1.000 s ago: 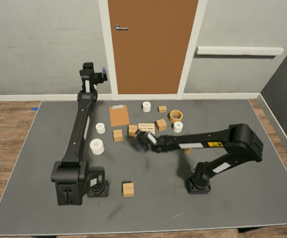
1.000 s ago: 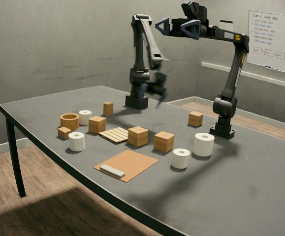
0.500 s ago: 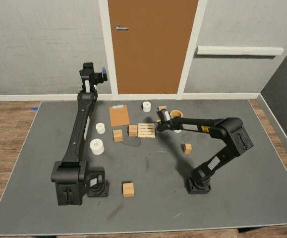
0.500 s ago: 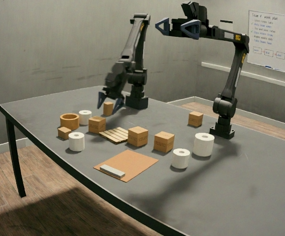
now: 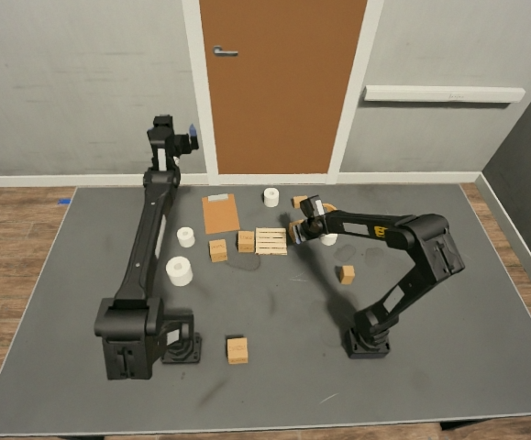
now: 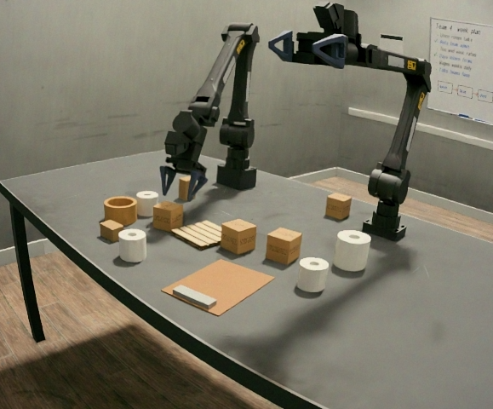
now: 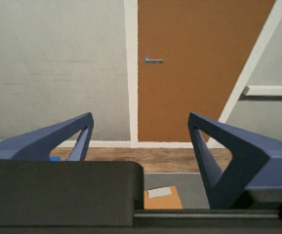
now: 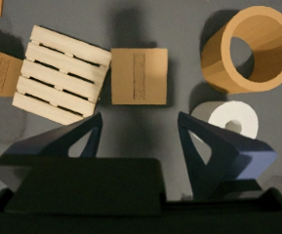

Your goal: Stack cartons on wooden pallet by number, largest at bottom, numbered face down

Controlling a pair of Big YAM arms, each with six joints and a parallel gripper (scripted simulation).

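Now: the orange ring 120 mm ahead of my right hand, 110 mm to the right of it and 50 mm below it. Also, from my right hand: roll (130 mm behind, 460 mm to the left, 40 mm below).
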